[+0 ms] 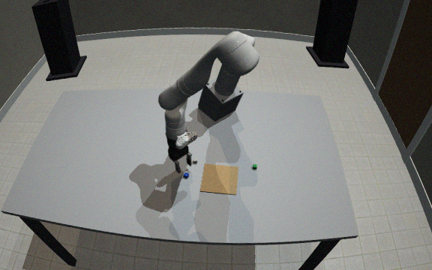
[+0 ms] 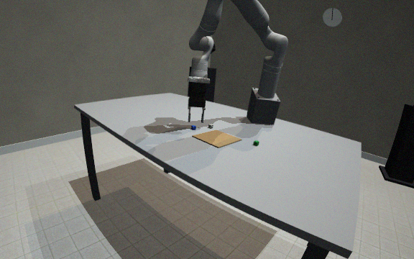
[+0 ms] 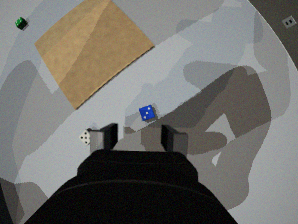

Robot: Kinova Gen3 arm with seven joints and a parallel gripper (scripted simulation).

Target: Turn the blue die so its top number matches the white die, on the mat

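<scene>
My gripper is now 2 cm short of the blue die, 1 cm to the right of it and 4 cm above it. The rest, counted from my hand: white die: 5 cm behind, 5 cm to the left, 4 cm below; then green die: 29 cm to the left, 4 cm below; then tan mat: 5 cm ahead, 14 cm to the left, 4 cm below.
</scene>
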